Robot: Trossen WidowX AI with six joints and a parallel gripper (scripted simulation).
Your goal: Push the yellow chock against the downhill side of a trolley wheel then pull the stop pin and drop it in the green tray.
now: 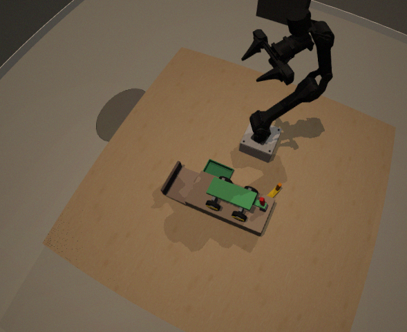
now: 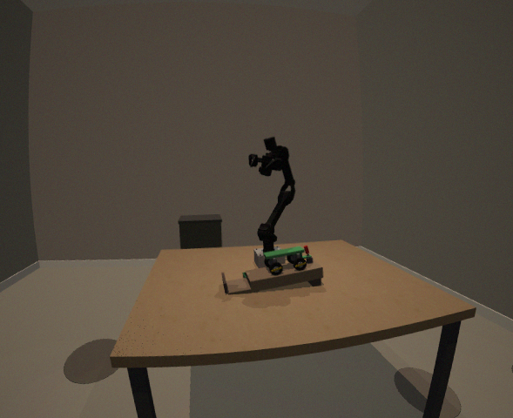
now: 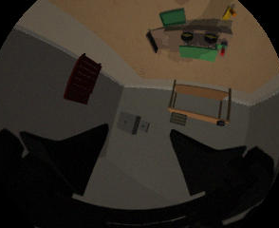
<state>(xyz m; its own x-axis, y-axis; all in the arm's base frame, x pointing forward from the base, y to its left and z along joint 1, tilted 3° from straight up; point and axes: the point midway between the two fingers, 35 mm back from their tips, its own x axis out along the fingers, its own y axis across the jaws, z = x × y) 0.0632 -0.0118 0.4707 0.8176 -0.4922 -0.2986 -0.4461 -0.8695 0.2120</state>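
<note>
The yellow chock lies 60 mm ahead of my gripper tip, 230 mm to the left of it and 510 mm below it. Round my gripper tip: red-headed stop pin: 180 mm ahead, 220 mm to the left, 400 mm below; trolley: 220 mm ahead, 110 mm to the left, 420 mm below; ramp: 220 mm ahead, 110 mm to the left, 480 mm below.
</note>
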